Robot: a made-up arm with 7 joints. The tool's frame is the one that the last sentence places.
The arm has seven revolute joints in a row. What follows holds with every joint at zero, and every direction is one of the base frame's.
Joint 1 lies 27.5 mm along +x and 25 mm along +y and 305.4 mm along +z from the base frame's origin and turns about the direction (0.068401, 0.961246, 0.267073), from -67.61 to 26.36 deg.
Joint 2 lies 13.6 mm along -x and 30.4 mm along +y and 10.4 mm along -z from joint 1 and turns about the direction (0.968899, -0.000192, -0.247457), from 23.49 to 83.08 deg.
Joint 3 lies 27 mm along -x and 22.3 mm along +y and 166.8 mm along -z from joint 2 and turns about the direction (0.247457, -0.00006, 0.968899), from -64.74 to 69.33 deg.
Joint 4 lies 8.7 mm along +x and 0.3 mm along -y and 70.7 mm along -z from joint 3 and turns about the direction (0.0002, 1, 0.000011), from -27.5 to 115.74 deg.
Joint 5 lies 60.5 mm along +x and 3.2 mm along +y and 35 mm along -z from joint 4 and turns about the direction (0.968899, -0.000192, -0.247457), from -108.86 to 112.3 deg.
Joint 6 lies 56.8 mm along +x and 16.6 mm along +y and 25.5 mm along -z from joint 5 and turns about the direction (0.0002, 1, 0.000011), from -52.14 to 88.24 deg.
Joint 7 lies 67.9 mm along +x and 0.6 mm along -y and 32.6 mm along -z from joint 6 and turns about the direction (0.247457, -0.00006, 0.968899), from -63.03 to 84.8 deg.
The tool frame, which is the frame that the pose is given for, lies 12.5 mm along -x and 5.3 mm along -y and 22.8 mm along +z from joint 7; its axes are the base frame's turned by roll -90, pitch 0 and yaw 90 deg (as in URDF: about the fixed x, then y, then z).
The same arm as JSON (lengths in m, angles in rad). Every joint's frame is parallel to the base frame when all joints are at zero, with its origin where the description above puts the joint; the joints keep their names.
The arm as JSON. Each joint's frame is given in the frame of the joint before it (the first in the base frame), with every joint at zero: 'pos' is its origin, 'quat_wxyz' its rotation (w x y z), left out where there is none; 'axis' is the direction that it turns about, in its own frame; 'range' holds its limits. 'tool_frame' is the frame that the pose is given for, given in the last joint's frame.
{
  "length_unit": "m",
  "angle_unit": "rad",
  "joints": [
    {
      "joint": "joint 1",
      "pos": [
        0.0275,
        0.025,
        0.3054
      ],
      "axis": [
        0.068403,
        0.961235,
        0.26711
      ],
      "range": [
        -1.18,
        0.4601
      ]
    },
    {
      "joint": "joint 2",
      "pos": [
        -0.0136,
        0.0304,
        -0.0104
      ],
      "axis": [
        0.968889,
        -0.0002,
        -0.247497
      ],
      "range": [
        0.41,
        1.45
      ]
    },
    {
      "joint": "joint 3",
      "pos": [
        -0.027,
        0.0223,
        -0.1668
      ],
      "axis": [
        0.247497,
        -0.0001,
        0.968889
      ],
      "range": [
        -1.1299,
        1.21
      ]
    },
    {
      "joint": "joint 4",
      "pos": [
        0.0087,
        -0.0003,
        -0.0707
      ],
      "axis": [
        0.0002,
        1.0,
        0.0
      ],
      "range": [
        -0.48,
        2.02
      ]
    },
    {
      "joint": "joint 5",
      "pos": [
        0.0605,
        0.0032,
        -0.035
      ],
      "axis": [
        0.968889,
        -0.0002,
        -0.247497
      ],
      "range": [
        -1.9,
        1.96
      ]
    },
    {
      "joint": "joint 6",
      "pos": [
        0.0568,
        0.0166,
        -0.0255
      ],
      "axis": [
        0.0002,
        1.0,
        0.0
      ],
      "range": [
        -0.91,
        1.5401
      ]
    },
    {
      "joint": "joint 7",
      "pos": [
        0.0679,
        -0.0006,
        -0.0326
      ],
      "axis": [
        0.247497,
        -0.0001,
        0.968889
      ],
      "range": [
        -1.1001,
        1.48
      ]
    }
  ],
  "tool_frame": {
    "pos": [
      -0.0125,
      -0.0053,
      0.0228
    ],
    "quat_wxyz": [
      0.5,
      -0.5,
      -0.5,
      0.5
    ]
  }
}

